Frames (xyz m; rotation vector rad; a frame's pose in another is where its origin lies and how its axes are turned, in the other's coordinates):
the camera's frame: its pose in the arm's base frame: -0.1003 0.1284 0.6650 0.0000 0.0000 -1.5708
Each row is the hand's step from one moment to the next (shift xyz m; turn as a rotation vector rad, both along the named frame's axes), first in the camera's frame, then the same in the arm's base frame.
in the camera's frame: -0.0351 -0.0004 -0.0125 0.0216 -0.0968 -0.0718
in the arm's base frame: -0.0004 0.0351 -0.0125 -0.0968 -0.0216 -0.0718
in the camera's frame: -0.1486 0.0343 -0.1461 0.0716 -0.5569 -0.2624
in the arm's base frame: 0.0343 0.1486 -0.1461 -0.5569 -0.0716 -0.2624
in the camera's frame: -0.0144 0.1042 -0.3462 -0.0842 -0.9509 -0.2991
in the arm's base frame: 0.1042 0.0144 -0.3462 -0.9509 0.0842 -0.2991
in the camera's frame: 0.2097 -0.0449 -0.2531 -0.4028 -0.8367 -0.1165
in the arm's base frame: -0.0449 -0.2097 -0.2531 -0.8367 0.4028 -0.1165
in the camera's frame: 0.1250 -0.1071 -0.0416 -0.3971 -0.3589 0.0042
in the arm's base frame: -0.1071 -0.1250 -0.0416 -0.3589 0.3971 0.0042
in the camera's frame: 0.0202 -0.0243 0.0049 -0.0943 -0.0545 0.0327
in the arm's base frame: -0.0243 -0.0202 0.0049 -0.0545 0.0943 0.0327
